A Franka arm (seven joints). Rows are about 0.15 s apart.
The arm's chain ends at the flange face. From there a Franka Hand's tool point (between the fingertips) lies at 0.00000 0.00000 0.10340 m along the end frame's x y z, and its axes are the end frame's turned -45 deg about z.
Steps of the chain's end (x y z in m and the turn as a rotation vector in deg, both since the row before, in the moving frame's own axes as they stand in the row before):
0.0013, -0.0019, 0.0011, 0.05, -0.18, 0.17
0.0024, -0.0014, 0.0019, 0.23, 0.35, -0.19
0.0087, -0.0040, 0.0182, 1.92, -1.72, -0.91
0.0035, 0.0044, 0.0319, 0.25, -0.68, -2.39
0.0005, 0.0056, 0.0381, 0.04, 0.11, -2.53
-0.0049, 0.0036, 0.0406, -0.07, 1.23, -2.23
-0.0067, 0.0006, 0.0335, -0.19, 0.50, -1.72
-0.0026, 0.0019, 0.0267, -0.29, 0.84, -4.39
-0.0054, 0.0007, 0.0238, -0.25, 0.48, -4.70
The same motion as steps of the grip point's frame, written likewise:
0.0021, -0.0007, 0.0011, 0.16, -0.09, 0.17
0.0034, 0.0009, 0.0019, -0.08, 0.41, -0.19
0.0092, -0.0013, 0.0181, 2.57, 0.14, -0.91
-0.0012, 0.0044, 0.0319, 0.66, -0.30, -2.39
-0.0034, 0.0044, 0.0381, -0.05, 0.11, -2.53
-0.0045, 0.0007, 0.0406, -0.92, 0.82, -2.23
-0.0048, -0.0034, 0.0335, -0.49, 0.22, -1.72
-0.0024, 0.0009, 0.0267, -0.80, 0.39, -4.39
-0.0040, -0.0024, 0.0238, -0.52, 0.16, -4.70

